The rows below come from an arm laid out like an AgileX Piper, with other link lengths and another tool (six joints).
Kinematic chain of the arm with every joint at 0, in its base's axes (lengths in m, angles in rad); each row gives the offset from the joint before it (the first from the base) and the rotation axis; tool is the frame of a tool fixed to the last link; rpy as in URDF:
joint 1: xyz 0 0 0.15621 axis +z
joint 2: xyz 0 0 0 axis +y
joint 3: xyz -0.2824 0 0.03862 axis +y
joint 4: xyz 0.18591 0 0.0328 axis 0.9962 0 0.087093
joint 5: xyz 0 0 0 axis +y
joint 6: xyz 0.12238 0 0.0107 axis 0.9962 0 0.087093
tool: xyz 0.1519 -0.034 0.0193 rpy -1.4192 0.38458 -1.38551
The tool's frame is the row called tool.
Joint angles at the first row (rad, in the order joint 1, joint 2, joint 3, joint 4, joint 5, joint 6):
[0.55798, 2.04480, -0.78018, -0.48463, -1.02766, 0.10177]
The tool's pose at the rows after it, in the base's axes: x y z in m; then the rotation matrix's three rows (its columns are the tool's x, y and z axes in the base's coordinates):
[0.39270, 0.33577, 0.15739], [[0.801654, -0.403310, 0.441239], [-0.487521, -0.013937, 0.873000], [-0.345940, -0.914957, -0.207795]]
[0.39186, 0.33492, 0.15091], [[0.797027, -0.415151, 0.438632], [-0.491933, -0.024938, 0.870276], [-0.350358, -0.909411, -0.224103]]
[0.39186, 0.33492, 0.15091], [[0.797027, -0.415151, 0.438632], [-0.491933, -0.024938, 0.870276], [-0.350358, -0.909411, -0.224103]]
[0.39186, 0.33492, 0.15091], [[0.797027, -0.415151, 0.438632], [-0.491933, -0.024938, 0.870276], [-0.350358, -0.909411, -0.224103]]
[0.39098, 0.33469, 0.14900], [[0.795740, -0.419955, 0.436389], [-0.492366, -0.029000, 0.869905], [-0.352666, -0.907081, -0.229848]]
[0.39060, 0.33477, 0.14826], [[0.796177, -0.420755, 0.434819], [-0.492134, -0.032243, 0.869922], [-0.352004, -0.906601, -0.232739]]
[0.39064, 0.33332, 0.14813], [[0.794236, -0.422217, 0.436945], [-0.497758, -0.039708, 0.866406], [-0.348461, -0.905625, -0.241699]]
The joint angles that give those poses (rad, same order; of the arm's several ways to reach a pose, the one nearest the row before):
[0.55797, 2.05739, -0.77786, -0.48730, -0.97274, 0.10733]
[0.55798, 2.06328, -0.77533, -0.48926, -0.96322, 0.10894]
[0.55798, 2.06328, -0.77533, -0.48926, -0.96322, 0.10894]
[0.55798, 2.06328, -0.77533, -0.48926, -0.96322, 0.10894]
[0.55798, 2.06328, -0.77337, -0.49206, -0.95912, 0.11155]
[0.55797, 2.06327, -0.77336, -0.49421, -0.95650, 0.11156]
[0.55797, 2.05503, -0.77338, -0.49421, -0.93991, 0.11157]

